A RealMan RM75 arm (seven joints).
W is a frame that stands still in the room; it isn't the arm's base.
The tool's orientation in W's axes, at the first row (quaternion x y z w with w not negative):
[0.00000 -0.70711 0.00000 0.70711]
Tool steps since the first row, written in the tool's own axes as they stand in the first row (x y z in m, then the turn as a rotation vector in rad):
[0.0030 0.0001 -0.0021 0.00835 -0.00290 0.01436]
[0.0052 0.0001 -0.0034 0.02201 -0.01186 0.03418]
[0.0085 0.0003 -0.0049 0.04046 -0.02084 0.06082]
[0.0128 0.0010 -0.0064 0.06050 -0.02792 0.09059]
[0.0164 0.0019 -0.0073 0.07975 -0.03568 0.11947]
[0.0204 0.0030 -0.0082 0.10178 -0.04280 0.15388]
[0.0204 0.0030 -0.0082 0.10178 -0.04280 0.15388]
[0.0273 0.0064 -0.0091 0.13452 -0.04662 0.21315]
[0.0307 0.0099 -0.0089 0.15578 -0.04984 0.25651]
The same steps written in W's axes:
[0.0021 0.0001 0.0030 -0.01436 -0.00290 0.00835]
[0.0034 0.0001 0.0052 -0.03418 -0.01186 0.02201]
[0.0049 0.0003 0.0085 -0.06082 -0.02084 0.04046]
[0.0064 0.0010 0.0128 -0.09059 -0.02792 0.06050]
[0.0073 0.0019 0.0164 -0.11947 -0.03568 0.07975]
[0.0082 0.0030 0.0204 -0.15388 -0.04280 0.10178]
[0.0082 0.0030 0.0204 -0.15388 -0.04280 0.10178]
[0.0091 0.0064 0.0273 -0.21315 -0.04662 0.13452]
[0.0089 0.0099 0.0307 -0.25651 -0.04984 0.15578]

